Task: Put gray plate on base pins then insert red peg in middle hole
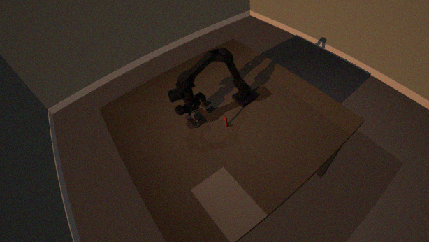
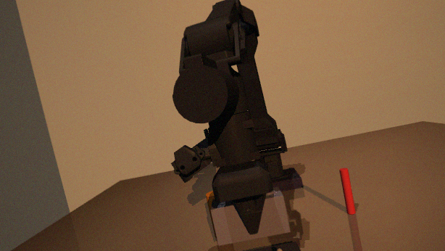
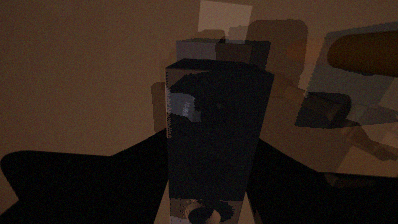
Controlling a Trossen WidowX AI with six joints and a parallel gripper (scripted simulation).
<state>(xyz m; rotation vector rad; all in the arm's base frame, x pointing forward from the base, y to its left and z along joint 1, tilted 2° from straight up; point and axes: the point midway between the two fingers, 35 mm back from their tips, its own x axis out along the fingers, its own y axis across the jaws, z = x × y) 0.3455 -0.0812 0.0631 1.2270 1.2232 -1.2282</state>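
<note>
My gripper tip is now 50 mm above the base. Also, from my gripper tip: orange cylinder: 120 mm behind, 60 mm to the right, 20 mm below; gray plate: 30 mm above; red peg: 180 mm to the left, 110 mm behind, 20 mm below.
</note>
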